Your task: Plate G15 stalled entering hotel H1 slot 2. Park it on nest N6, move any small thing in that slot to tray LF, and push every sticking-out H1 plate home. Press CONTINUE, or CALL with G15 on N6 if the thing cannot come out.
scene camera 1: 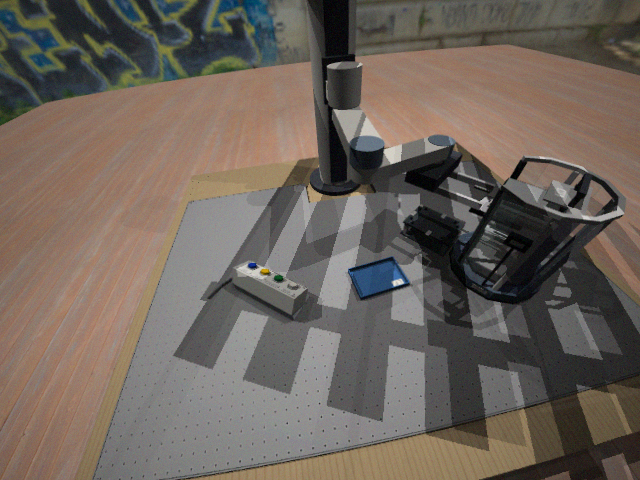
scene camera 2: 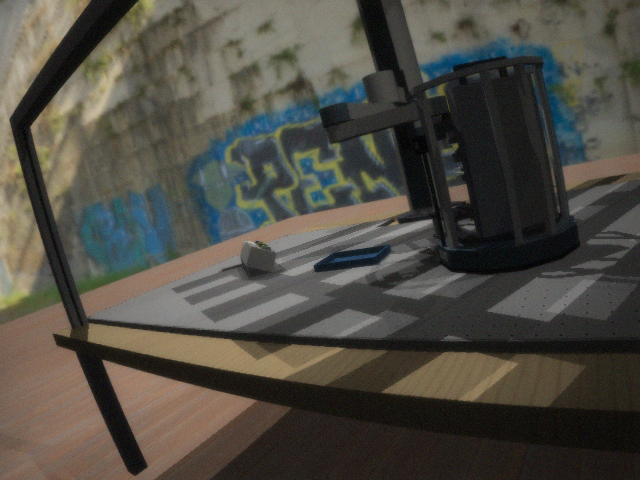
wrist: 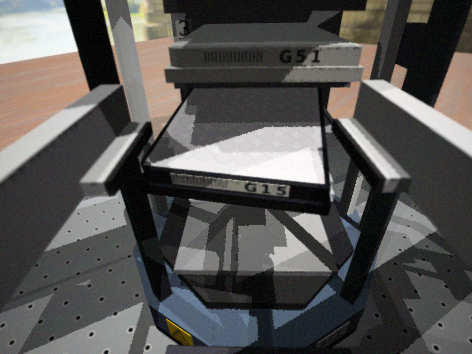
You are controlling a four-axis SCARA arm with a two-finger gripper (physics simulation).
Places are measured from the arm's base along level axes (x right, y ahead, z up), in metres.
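Pixels of known places: gripper, fingertip midpoint: (scene camera 1: 487,197) (wrist: 241,106); arm's base at its link origin: (scene camera 1: 335,180).
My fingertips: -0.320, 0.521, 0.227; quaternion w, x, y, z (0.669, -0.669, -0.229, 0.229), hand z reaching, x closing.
Ahead of a thing's pixels: the offset from my fingertips to its top centre, as dx, dy, dz. Level surfaces: height alone.
Plate G15 {-0.024, +0.040, -0.004} (wrist: 240,150) is dark-edged with a pale lid. In the wrist view it sticks out toward the camera, slightly skewed, from hotel H1 (scene camera 1: 496,295) (scene camera 2: 511,256) (wrist: 220,325), below plate G51 {-0.038, +0.068, +0.020} (wrist: 265,56) near the slot mark 3. My gripper (wrist: 241,106) (scene camera 1: 489,197) is open, one finger on each side of G15, with a gap on both sides. No small thing shows in the slot; its inside is hidden by G15. A blue tray {+0.306, +0.059, -0.197} (scene camera 1: 378,279) (scene camera 2: 353,257), apparently LF, lies on the board. A black fixture {+0.070, -0.078, -0.144} (scene camera 1: 433,227), possibly nest N6, stands beside the hotel.
A pale button box {+0.633, +0.046, -0.131} (scene camera 1: 269,289) (scene camera 2: 258,257) has blue, yellow, green and whitish buttons; its labels are unreadable. Dark upright posts (wrist: 145,240) (wrist: 367,240) of the hotel's cage stand close to both fingers. The arm's column (scene camera 1: 330,103) stands behind the perforated board {dz -0.214} (scene camera 1: 206,413).
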